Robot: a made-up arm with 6 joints. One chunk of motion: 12 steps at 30 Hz.
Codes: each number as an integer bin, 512 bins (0 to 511) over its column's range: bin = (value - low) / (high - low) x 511, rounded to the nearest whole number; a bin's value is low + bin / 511 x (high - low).
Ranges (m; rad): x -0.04..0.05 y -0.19..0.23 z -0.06..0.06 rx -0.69..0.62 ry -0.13..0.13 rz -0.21..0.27
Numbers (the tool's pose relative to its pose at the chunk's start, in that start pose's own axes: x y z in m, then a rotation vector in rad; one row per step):
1: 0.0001 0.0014 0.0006 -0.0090 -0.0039 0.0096
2: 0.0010 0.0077 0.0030 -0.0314 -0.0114 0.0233
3: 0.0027 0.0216 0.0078 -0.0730 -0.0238 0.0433
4: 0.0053 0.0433 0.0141 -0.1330 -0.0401 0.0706
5: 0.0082 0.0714 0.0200 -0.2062 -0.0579 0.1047
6: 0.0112 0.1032 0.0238 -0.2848 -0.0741 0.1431
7: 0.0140 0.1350 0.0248 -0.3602 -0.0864 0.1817
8: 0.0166 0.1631 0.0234 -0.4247 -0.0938 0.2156
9: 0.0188 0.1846 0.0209 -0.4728 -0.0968 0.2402
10: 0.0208 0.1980 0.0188 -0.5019 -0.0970 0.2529
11: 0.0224 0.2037 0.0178 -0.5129 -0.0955 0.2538
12: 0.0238 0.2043 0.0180 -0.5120 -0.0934 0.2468
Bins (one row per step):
1: 228 233 258 266 248 234
2: 233 241 268 257 233 248
3: 242 257 289 241 209 270
4: 257 284 316 217 177 299
5: 274 318 341 189 142 335
6: 291 357 357 158 110 376
7: 307 395 361 129 86 417
8: 321 430 355 103 71 453
9: 334 456 344 85 65 479
10: 345 472 336 73 65 493
11: 354 479 331 69 68 494
12: 362 480 332 69 72 486

